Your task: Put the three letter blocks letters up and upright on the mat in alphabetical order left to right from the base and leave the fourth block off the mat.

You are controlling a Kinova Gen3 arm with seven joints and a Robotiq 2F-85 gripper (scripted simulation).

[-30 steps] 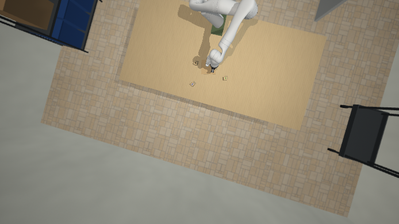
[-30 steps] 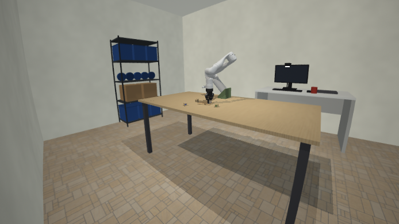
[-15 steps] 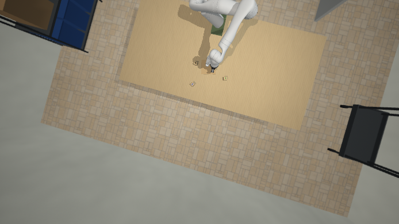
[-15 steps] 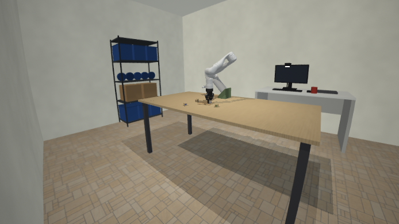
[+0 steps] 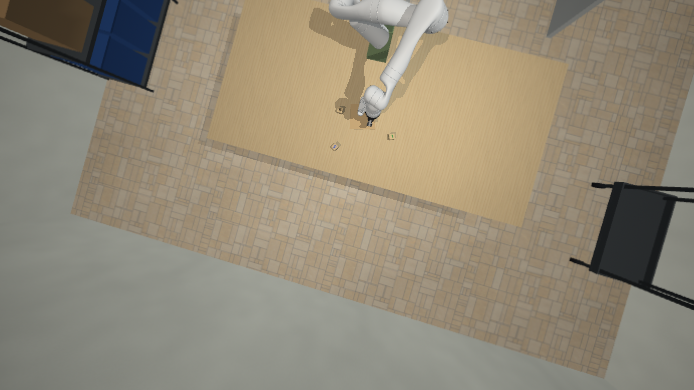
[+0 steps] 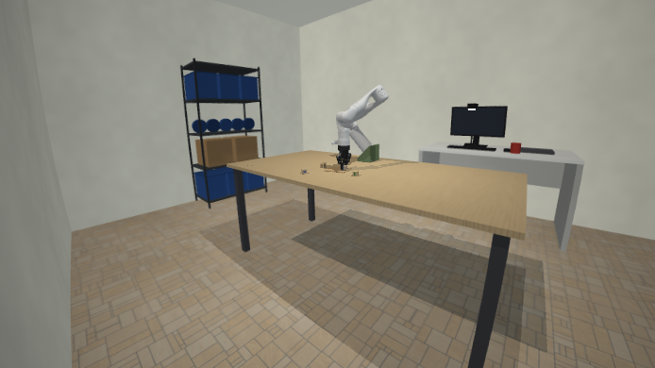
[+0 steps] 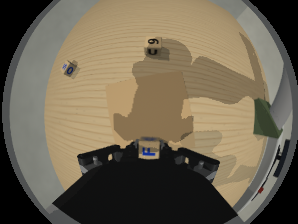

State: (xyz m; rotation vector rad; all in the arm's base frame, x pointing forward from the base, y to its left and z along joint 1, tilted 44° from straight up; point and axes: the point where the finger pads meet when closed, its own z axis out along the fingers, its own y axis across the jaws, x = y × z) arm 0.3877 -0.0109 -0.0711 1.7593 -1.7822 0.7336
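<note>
The tan mat lies 5 cm to the right of my hand and 2 cm below it. From my hand the other things lie so: green-marked block (8 cm ahead, 13 cm to the left, 1 cm below).
</note>
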